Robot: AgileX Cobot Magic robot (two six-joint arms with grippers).
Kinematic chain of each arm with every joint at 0, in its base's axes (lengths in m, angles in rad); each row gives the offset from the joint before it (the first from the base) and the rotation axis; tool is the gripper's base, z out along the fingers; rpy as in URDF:
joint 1: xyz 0 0 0.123 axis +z
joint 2: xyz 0 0 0 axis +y
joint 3: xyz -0.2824 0 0.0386 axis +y
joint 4: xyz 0.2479 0 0.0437 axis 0.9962 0 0.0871
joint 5: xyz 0 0 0 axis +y
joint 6: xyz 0.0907 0 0.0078 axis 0.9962 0 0.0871
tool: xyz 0 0 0 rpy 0 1.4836 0
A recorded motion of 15 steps. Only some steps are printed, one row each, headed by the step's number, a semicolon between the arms.
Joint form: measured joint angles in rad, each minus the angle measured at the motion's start. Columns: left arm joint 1, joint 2, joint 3, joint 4, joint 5, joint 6; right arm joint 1, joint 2, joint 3, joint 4, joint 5, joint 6.
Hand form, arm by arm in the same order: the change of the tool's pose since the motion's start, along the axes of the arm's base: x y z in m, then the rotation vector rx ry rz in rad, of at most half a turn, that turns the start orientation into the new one. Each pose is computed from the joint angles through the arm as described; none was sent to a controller.
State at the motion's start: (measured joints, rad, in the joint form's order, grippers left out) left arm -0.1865 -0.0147 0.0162 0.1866 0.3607 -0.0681; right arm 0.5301 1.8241 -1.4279 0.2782 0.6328 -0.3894
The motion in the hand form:
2: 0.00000 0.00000 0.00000 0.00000 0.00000 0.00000; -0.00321 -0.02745 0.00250 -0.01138 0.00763 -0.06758
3: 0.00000 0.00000 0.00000 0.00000 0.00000 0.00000; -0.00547 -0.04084 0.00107 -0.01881 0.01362 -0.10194
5: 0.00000 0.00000 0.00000 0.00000 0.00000 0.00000; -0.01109 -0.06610 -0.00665 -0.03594 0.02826 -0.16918
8: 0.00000 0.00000 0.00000 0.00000 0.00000 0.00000; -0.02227 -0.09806 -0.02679 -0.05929 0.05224 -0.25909
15: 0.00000 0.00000 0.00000 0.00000 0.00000 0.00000; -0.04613 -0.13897 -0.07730 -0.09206 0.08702 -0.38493
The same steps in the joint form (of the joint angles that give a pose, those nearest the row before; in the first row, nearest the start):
2: 0.0000 0.0000 0.0000 0.0000 0.0000 0.0000; -0.0533 -0.0583 0.0689 -0.0226 -0.0026 0.0261
3: 0.0000 0.0000 0.0000 0.0000 0.0000 0.0000; -0.0798 -0.0843 0.1081 -0.0338 -0.0091 0.0385
5: 0.0000 0.0000 0.0000 0.0000 0.0000 0.0000; -0.1310 -0.1285 0.1938 -0.0553 -0.0337 0.0610
8: 0.0000 0.0000 0.0000 0.0000 0.0000 0.0000; -0.1979 -0.1756 0.3317 -0.0776 -0.0980 0.0851
15: 0.0000 0.0000 0.0000 0.0000 0.0000 0.0000; -0.2873 -0.1964 0.5759 -0.0870 -0.2833 0.0989

